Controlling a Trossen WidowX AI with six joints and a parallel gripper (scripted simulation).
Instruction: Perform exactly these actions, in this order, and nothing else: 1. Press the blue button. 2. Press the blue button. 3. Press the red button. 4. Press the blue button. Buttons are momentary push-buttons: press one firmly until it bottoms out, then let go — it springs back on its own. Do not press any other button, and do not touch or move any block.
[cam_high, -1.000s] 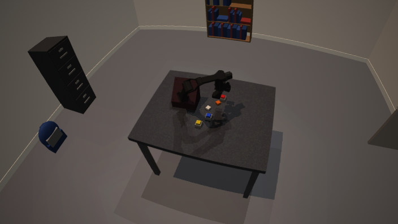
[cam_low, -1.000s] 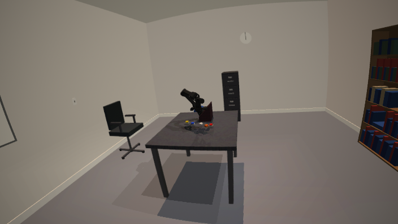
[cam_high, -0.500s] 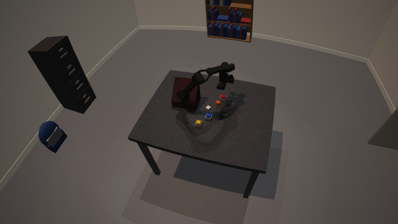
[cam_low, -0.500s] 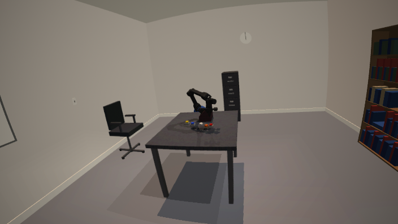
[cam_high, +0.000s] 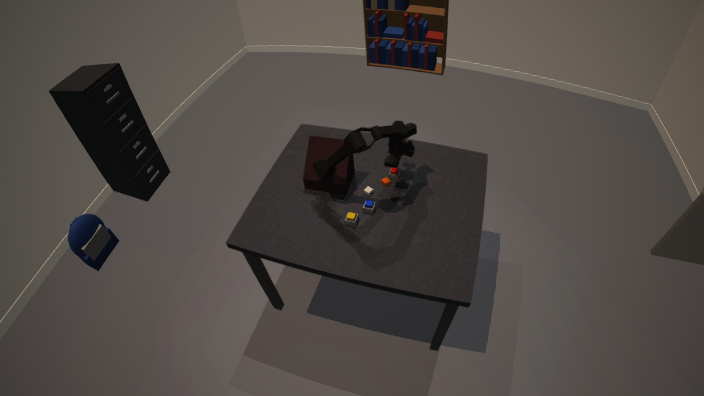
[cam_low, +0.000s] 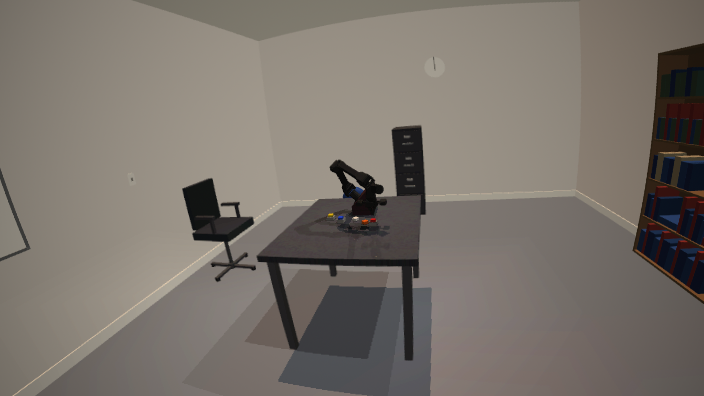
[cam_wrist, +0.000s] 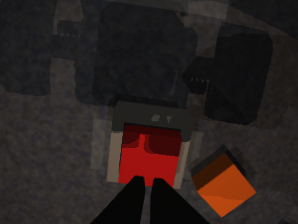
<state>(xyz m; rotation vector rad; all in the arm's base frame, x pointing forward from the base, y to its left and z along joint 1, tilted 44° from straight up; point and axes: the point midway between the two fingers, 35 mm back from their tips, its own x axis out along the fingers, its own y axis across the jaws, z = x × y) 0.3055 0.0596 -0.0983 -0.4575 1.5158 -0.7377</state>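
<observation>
Now: the red button 40 mm below my gripper tip. Round my gripper tip: white block 130 mm to the right, 110 mm behind, 60 mm below; then blue button 220 mm to the right, 100 mm behind, 40 mm below; then orange block 60 mm to the right, 60 mm below, 40 mm behind.
</observation>
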